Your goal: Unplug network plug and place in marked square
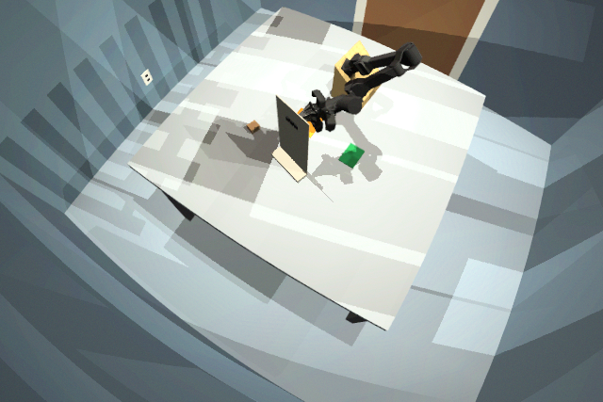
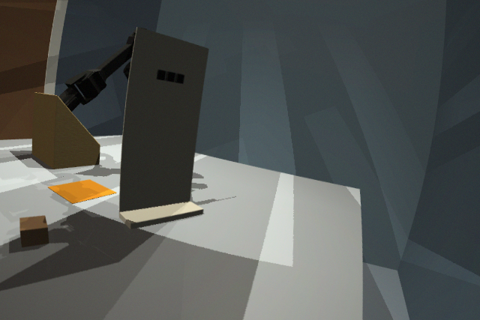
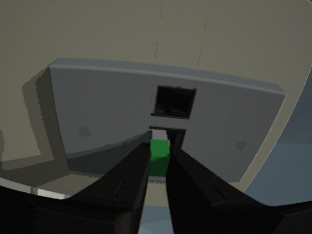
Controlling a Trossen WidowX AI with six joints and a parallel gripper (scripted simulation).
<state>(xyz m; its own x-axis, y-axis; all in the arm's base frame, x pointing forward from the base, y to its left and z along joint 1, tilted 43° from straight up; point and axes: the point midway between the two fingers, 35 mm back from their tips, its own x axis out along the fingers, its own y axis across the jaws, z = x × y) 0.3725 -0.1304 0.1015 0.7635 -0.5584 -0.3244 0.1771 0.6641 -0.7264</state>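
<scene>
My gripper tip is 18 cm past the orange square, 4 cm to the left of it and 27 cm above it. Round my gripper tip: grey panel 2 cm ahead, 1 cm to the right, 11 cm below; then network plug 1 cm ahead.
</scene>
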